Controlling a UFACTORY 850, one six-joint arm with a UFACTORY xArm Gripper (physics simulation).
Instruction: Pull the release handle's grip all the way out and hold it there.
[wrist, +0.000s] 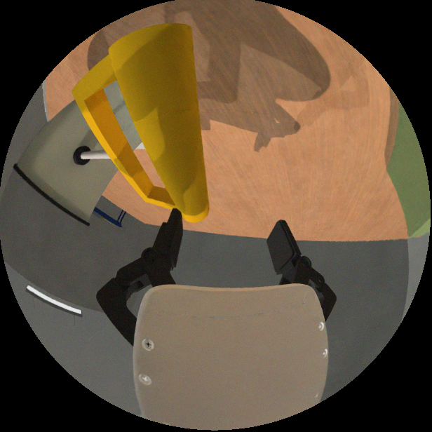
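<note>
The release handle's yellow grip (167, 110) is a thick bar with a yellow side frame, left of centre in the wrist view. It looks large and close. A pale rod (97, 154) runs from a black round hole in a grey-beige housing (55, 162) toward the frame. My gripper (229, 226) is wide open, with nothing between its fingers. The lower end of the grip shows just above the left fingertip and slightly to its right; whether they touch I cannot tell. The right fingertip is well apart from the grip. The grip hides part of the housing.
A wooden table top (280, 185) lies beneath, with the arm's shadow across its upper part. A small blue frame-like object (108, 218) shows at the table's edge beside the housing. A green surface (412, 175) is at the far right. Grey floor (220, 260) shows beyond the table edge.
</note>
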